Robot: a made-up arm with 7 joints.
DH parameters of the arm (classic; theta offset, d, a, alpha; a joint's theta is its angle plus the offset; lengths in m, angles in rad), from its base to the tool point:
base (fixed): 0 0 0 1.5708
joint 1: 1.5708 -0.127 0 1.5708
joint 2: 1.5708 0 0 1.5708
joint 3: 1.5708 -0.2 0 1.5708
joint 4: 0 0 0 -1.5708
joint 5: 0 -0.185 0 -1.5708
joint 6: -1.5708 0 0 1.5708
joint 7: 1.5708 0 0 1.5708
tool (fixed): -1.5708 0 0 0
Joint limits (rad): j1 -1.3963..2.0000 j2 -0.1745..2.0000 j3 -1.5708..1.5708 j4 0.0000..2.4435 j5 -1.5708..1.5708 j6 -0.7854..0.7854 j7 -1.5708..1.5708
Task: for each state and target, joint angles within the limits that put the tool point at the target. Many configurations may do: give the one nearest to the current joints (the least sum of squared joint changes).
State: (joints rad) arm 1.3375 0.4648 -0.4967 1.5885 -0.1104 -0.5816 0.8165
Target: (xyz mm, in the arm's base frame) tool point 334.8 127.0 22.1
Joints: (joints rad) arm 1.2359 0.2917 -0.5962 1.0259 -0.1104 -0.5816 0.8165
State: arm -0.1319 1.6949 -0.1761 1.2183 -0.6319 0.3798 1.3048
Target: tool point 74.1 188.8 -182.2
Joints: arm -0.3794 1.0866 -0.6172 2.0138 -0.6319 0.3798 1.3048
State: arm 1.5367 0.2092 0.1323 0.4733 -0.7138 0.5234 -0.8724
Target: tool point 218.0 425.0 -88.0
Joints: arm 0.9352 0.8721 0.2879 0.3366 -0.7138 0.5234 -0.8724
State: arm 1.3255 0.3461 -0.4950 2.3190 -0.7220 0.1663 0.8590
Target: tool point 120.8 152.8 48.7
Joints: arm 0.8074 0.6305 -0.0904 2.4415 -0.7220 0.1663 0.8590
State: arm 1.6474 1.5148 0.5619 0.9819 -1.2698 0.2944 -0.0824
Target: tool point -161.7 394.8 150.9
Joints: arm 1.4044 1.9361 0.5606 0.8929 -1.2698 0.2944 -0.0824
